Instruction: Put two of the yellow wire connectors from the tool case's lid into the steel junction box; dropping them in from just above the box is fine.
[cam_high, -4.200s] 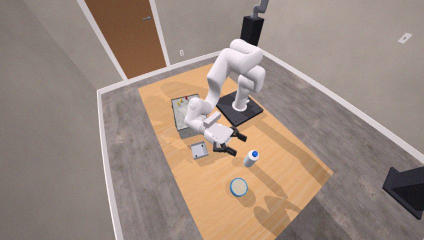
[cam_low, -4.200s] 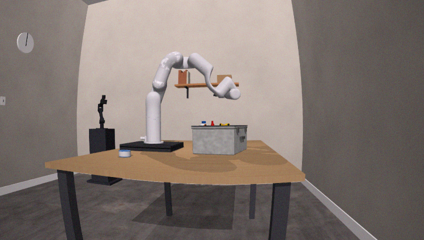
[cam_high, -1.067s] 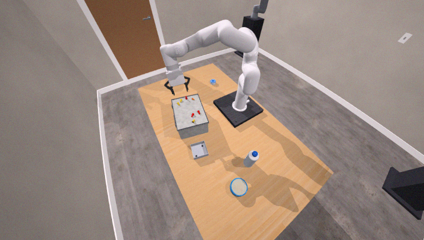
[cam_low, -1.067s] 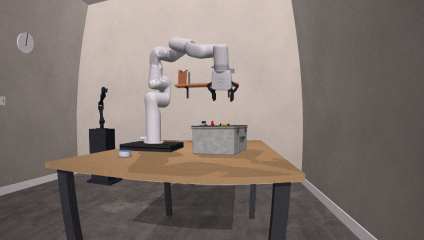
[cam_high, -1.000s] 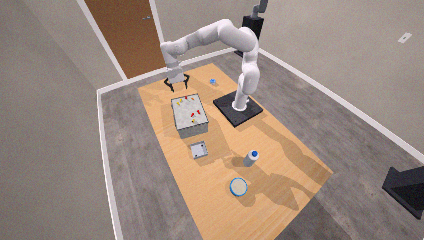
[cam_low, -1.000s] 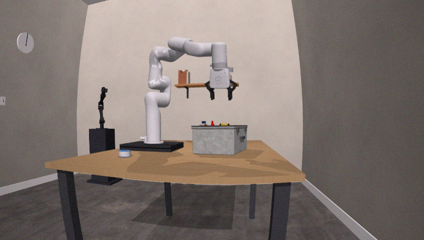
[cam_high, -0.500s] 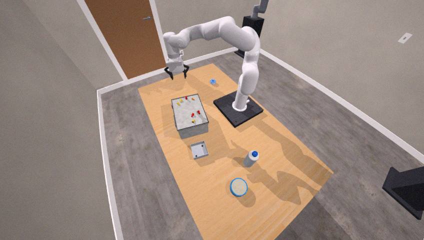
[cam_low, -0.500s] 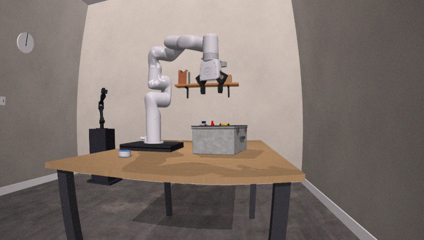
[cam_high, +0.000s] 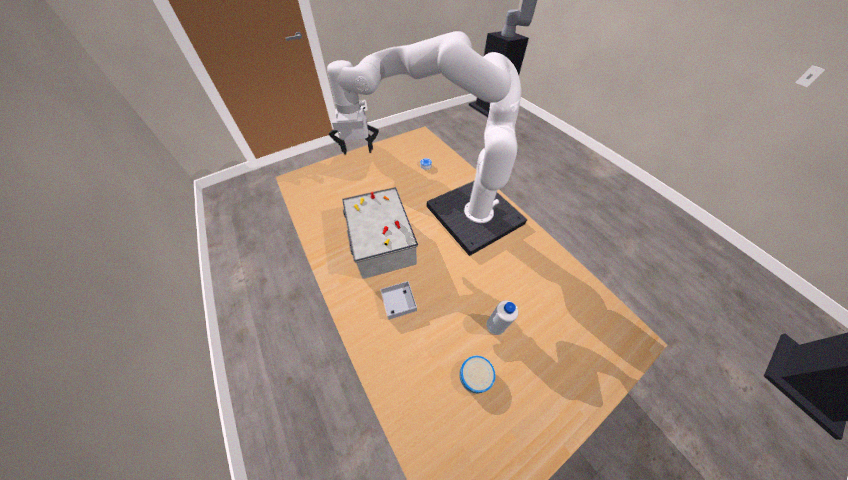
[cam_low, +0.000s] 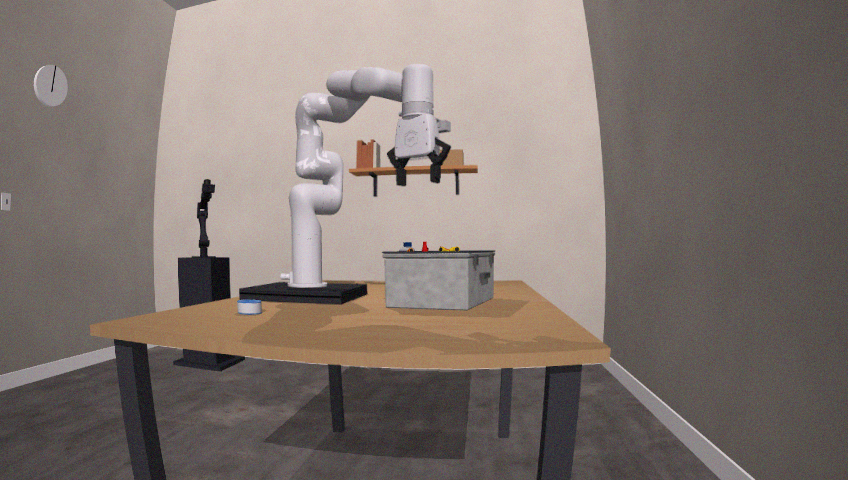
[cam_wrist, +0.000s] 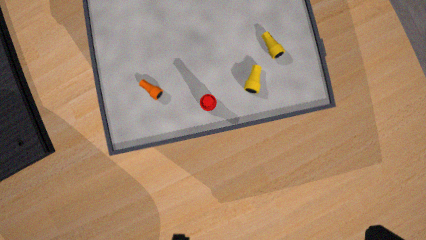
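Now: the grey tool case 50 mm ahead of my hand, 200 mm to the left of it and 200 mm below it. Round my hand: orange wire connector 30 mm behind, 120 mm to the left, 160 mm below.
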